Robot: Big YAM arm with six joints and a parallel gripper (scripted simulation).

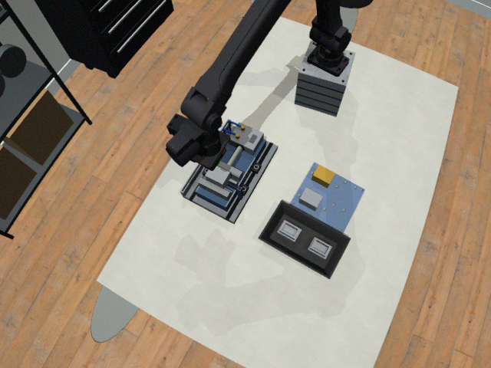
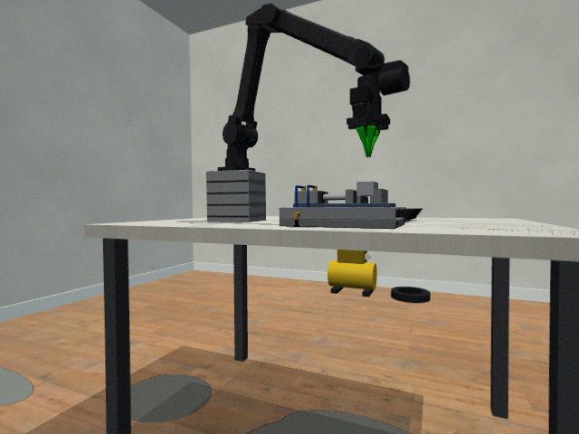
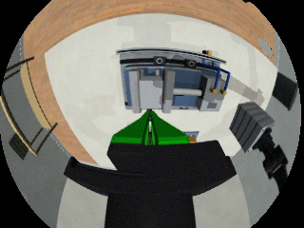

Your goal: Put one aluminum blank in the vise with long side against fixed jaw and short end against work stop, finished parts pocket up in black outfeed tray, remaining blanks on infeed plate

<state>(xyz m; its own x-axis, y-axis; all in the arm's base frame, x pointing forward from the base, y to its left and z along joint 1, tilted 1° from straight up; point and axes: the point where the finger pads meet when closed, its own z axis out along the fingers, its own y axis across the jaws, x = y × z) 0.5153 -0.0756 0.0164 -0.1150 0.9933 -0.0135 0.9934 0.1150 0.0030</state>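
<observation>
Right now my hand is 160 mm past the hose-end block, 110 mm above it and 10 mm to the left of it. Round my hand: yellow brass blank (250 mm to the left, 210 mm behind, 160 mm below).
</observation>
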